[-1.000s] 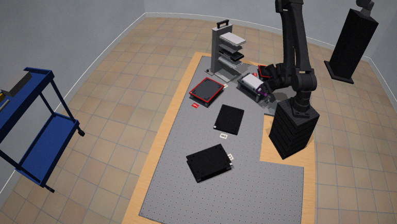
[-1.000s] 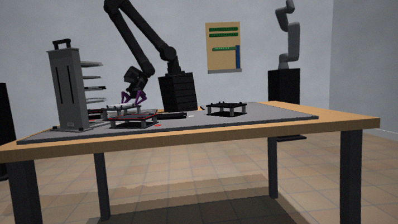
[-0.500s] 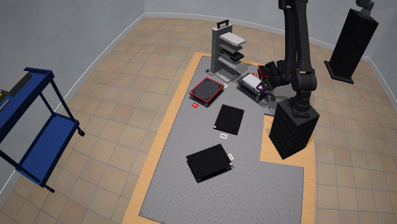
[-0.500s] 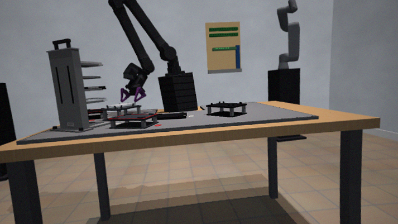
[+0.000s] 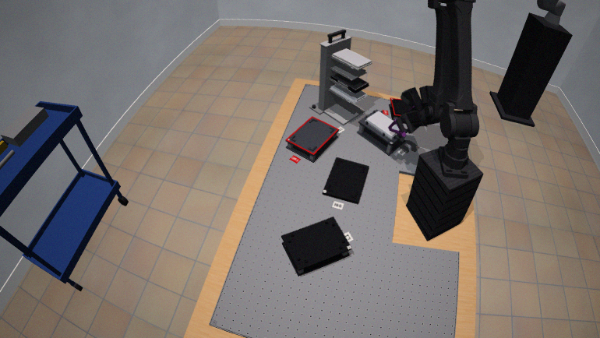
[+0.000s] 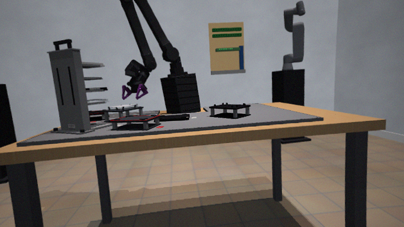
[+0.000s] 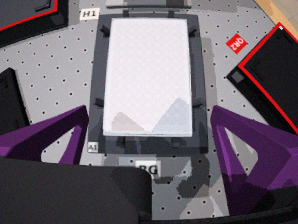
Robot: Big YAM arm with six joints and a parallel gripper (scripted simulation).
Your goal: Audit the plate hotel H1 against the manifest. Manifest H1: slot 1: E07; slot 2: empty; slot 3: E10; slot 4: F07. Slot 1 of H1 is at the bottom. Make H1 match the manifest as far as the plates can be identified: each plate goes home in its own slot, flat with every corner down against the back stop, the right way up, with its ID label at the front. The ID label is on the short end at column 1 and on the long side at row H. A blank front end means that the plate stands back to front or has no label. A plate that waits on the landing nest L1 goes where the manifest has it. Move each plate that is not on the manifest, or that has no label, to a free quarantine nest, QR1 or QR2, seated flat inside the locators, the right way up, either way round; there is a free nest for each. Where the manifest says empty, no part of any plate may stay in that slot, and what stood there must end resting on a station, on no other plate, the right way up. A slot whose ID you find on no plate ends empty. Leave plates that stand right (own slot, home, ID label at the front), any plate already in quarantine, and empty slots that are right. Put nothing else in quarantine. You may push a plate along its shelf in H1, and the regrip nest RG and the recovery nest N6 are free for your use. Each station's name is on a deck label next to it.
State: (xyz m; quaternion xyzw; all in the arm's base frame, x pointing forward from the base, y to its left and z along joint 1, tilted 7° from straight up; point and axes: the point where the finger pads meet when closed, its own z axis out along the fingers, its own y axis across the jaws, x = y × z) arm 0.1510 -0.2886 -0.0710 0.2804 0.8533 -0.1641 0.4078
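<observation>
My hand is 6 cm above the regrip nest, 4 cm short of it and 3 cm to the left of it. Round my hand: RG label: 11 cm below, 4 cm behind, 3 cm to the left; then QR2 label: 19 cm to the right, 11 cm below, 2 cm ahead; then H1 deck label: 21 cm ahead, 11 cm below, 4 cm to the right.
</observation>
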